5 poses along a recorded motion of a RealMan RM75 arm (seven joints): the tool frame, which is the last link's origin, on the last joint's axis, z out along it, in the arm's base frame.
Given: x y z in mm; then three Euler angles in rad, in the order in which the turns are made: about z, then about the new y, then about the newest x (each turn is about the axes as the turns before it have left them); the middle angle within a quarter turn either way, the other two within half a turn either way.
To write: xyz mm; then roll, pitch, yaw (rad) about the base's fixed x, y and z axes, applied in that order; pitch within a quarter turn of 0, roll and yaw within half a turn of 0. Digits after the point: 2 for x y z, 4 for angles.
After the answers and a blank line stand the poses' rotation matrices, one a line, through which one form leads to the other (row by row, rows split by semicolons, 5 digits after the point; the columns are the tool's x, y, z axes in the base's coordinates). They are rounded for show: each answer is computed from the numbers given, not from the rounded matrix.
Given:
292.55, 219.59, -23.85, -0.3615, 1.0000, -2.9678
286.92, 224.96, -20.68, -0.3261, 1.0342, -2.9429
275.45, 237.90, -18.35, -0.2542, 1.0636, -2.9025
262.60, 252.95, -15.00, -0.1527, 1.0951, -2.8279
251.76, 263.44, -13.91, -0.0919, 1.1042, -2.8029
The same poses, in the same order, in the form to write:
292.55, 219.59, -23.85, -2.9678, 1.0000, -0.3615
286.92, 224.96, -20.68, -2.9429, 1.0342, -0.3261
275.45, 237.90, -18.35, -2.9025, 1.0636, -0.2542
262.60, 252.95, -15.00, -2.8279, 1.0951, -0.1527
251.76, 263.44, -13.91, -2.8029, 1.1042, -0.0919

0.50538 -0.48445 -0.71407; -0.19109 -0.86981 0.45487; -0.84147 -0.09343 -0.53216
0.48427 -0.47475 -0.73491; -0.16377 -0.87432 0.45690; -0.85945 -0.10091 -0.50116
0.47012 -0.44467 -0.76240; -0.12215 -0.88828 0.44277; -0.87411 -0.11503 -0.47191
0.45263 -0.41581 -0.78882; -0.06966 -0.89841 0.43360; -0.88897 -0.14131 -0.43561
0.44795 -0.38204 -0.80832; -0.04128 -0.91198 0.40816; -0.89310 -0.14946 -0.42429

